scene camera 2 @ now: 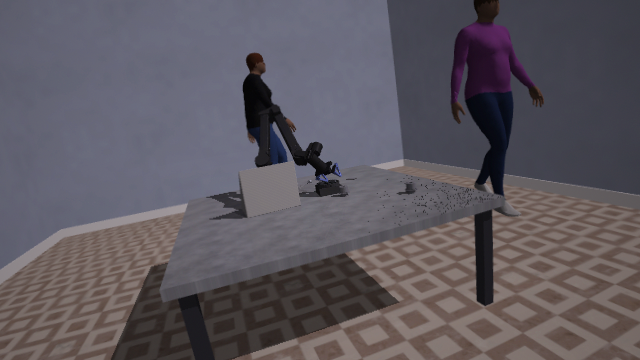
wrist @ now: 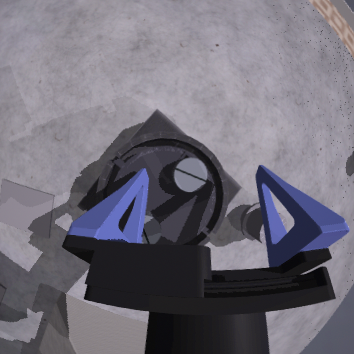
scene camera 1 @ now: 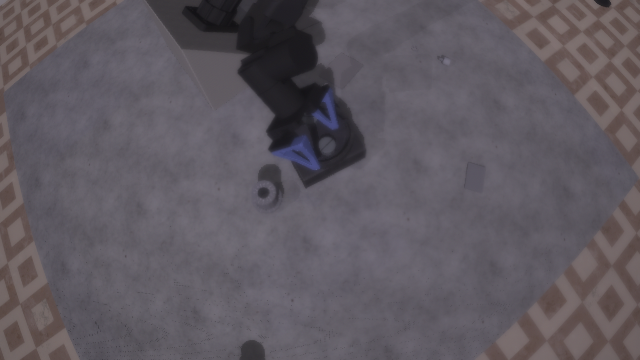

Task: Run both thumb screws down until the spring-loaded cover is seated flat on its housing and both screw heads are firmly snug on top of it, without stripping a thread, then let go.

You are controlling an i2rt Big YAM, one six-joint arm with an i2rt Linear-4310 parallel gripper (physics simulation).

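Pixels of known places: gripper, fingertip midpoint: [scene camera 2: 334, 178] [wrist: 201, 171] [scene camera 1: 327, 147]; arm's base at its link origin: [scene camera 2: 267, 184] [scene camera 1: 209, 22].
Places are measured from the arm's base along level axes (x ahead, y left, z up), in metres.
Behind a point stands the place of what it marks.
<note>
The dark square housing [scene camera 1: 332, 170] @(x 0.396, y -0.030, z -0.098 m) [scene camera 2: 327, 189] @(x 0.302, y -0.061, z -0.086 m) [wrist: 157, 121] @(x 0.403, y 0.030, z -0.078 m) sits on the table under my gripper. Inside its round rim is the dark cover [wrist: 186, 224] @(x 0.323, y -0.036, z -0.065 m). One thumb screw, with a grey slotted round head [scene camera 1: 327, 145] @(x 0.370, y -0.015, z -0.052 m) [wrist: 190, 175] @(x 0.368, y -0.015, z -0.052 m), stands on the cover. The second screw head [wrist: 152, 229] @(x 0.311, y -0.004, z -0.052 m) is partly hidden by a finger and the gripper body in the wrist view. My gripper [scene camera 1: 326, 148] @(x 0.375, y -0.021, z -0.046 m) [scene camera 2: 331, 177] @(x 0.375, y -0.021, z -0.046 m) [wrist: 201, 171] @(x 0.375, y -0.021, z -0.046 m) is open and empty, its blue fingers wide apart above the housing, with the first screw between them as seen from above. Whether the cover is seated flat cannot be told.
A grey round part [scene camera 1: 265, 194] @(x 0.342, y -0.146, z -0.099 m) [scene camera 2: 344, 190] @(x 0.342, y -0.169, z -0.085 m) stands close beside the housing. Another small cylinder [scene camera 2: 410, 187] @(x 0.559, y -0.415, z -0.087 m) stands farther off. A beige panel [scene camera 1: 212, 75] @(x 0.123, y -0.077, z -0.008 m) [scene camera 2: 271, 191] @(x -0.013, y -0.094, z -0.017 m) stands near the arm's base. A flat grey plate [scene camera 1: 475, 177] @(x 0.599, y 0.166, z -0.115 m) and a small white piece [scene camera 1: 445, 61] @(x 0.386, y 0.332, z -0.101 m) lie on the table [scene camera 2: 225, 240] @(x -0.297, y -0.306, z -0.117 m).
</note>
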